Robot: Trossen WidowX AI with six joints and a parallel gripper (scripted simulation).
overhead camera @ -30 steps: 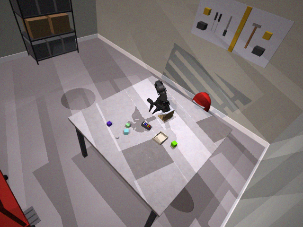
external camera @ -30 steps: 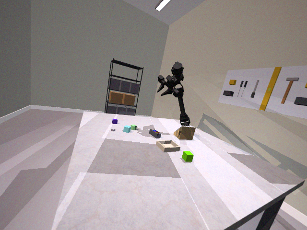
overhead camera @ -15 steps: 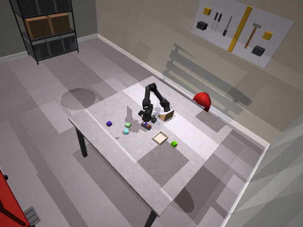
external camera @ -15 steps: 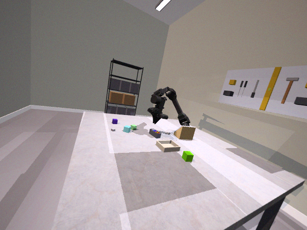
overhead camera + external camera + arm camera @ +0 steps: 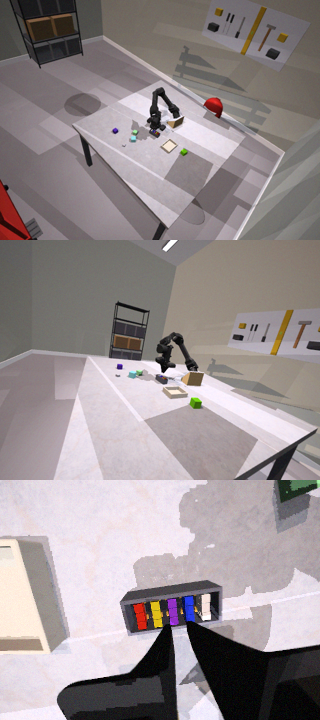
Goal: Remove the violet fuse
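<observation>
The violet fuse lies 5 cm below my gripper tip. From my gripper tip the other things lie so: red fuse 1 cm behind, 3 cm to the left, 5 cm below; then blue fuse 2 cm to the right, 5 cm below; then yellow fuse 1 cm behind, 2 cm to the left, 5 cm below.
</observation>
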